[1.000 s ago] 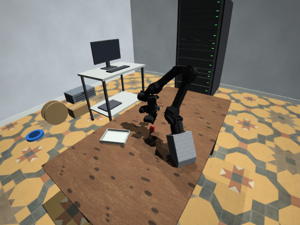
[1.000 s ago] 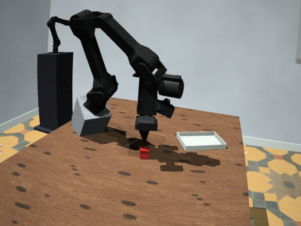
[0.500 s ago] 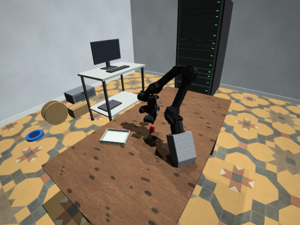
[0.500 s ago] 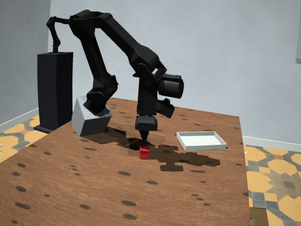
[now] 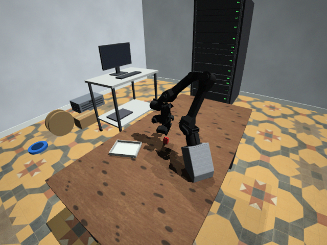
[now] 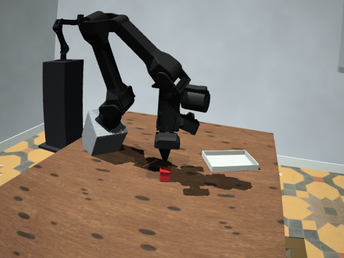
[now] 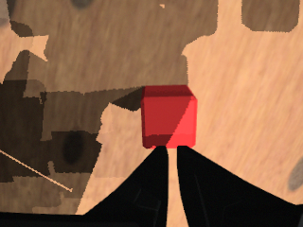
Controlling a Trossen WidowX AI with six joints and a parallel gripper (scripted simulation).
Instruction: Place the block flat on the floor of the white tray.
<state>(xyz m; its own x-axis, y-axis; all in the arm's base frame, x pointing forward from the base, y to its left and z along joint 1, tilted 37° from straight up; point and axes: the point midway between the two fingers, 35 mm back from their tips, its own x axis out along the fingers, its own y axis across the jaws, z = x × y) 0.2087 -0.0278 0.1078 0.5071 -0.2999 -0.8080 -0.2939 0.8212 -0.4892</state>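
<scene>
The red block lies 8 cm below my hand. The rest, counted from my hand: white tray: 20 cm to the left, 17 cm ahead, 9 cm below.
</scene>
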